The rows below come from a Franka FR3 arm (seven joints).
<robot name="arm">
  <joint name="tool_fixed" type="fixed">
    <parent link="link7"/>
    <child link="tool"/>
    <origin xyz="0 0 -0.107" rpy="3.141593 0 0"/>
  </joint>
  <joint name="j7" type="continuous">
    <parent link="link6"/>
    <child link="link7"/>
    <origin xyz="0.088 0 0" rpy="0 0 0"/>
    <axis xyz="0 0 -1"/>
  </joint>
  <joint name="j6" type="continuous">
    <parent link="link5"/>
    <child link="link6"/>
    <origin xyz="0 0 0" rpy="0 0 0"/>
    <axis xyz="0 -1 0"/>
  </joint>
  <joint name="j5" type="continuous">
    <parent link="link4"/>
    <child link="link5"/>
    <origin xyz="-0.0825 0 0.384" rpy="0 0 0"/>
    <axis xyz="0 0 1"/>
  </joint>
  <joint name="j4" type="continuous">
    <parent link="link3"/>
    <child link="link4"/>
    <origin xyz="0.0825 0 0" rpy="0 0 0"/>
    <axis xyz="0 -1 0"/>
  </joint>
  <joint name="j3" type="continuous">
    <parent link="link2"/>
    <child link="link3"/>
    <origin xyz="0 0 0.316" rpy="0 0 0"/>
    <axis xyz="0 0 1"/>
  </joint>
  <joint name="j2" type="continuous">
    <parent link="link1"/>
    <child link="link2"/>
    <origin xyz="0 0 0" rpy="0 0 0"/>
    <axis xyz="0 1 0"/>
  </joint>
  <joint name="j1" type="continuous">
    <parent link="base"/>
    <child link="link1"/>
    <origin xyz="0 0 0.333" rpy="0 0 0"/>
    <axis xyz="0 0 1"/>
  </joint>
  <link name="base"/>
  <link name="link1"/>
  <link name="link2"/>
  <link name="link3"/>
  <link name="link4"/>
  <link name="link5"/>
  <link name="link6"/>
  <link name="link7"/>
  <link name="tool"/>
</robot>
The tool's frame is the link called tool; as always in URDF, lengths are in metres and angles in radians. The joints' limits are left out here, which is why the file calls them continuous.
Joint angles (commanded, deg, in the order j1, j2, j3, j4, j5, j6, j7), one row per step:
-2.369 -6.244 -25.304 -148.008 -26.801 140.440 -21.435
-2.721 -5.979 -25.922 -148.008 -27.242 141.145 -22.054
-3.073 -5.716 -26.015 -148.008 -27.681 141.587 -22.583
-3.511 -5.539 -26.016 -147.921 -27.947 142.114 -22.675
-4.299 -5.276 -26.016 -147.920 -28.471 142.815 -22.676
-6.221 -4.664 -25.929 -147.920 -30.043 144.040 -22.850
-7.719 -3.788 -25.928 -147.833 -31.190 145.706 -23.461
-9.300 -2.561 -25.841 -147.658 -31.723 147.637 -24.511
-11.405 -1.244 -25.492 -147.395 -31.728 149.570 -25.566
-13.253 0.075 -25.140 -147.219 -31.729 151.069 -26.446
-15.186 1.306 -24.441 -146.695 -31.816 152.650 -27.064
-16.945 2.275 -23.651 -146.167 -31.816 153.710 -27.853
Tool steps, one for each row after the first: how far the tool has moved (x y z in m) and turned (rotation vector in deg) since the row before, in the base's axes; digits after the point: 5 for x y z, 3 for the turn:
-0.00221 -0.00636 -0.00107 -0.185 -0.167 0.149
-0.00093 -0.00290 -0.00124 -0.219 0.072 0.523
-0.00023 -0.00315 0.00008 -0.228 -0.315 -0.014
-0.00176 -0.00513 -0.00085 -0.346 -0.271 -0.195
-0.00519 -0.01177 -0.00257 -0.911 -0.078 -0.090
-0.00308 -0.00959 -0.00326 -0.685 -0.293 0.468
-0.00275 -0.00979 -0.00478 -0.366 -0.316 0.485
-0.00396 -0.01187 -0.00484 -0.158 -0.452 -0.197
-0.00452 -0.00979 -0.00616 -0.036 -0.019 -0.226
-0.00155 -0.00946 -0.00332 -0.320 -0.498 -0.113
-0.00118 -0.00792 -0.00229 -0.225 -0.246 0.099

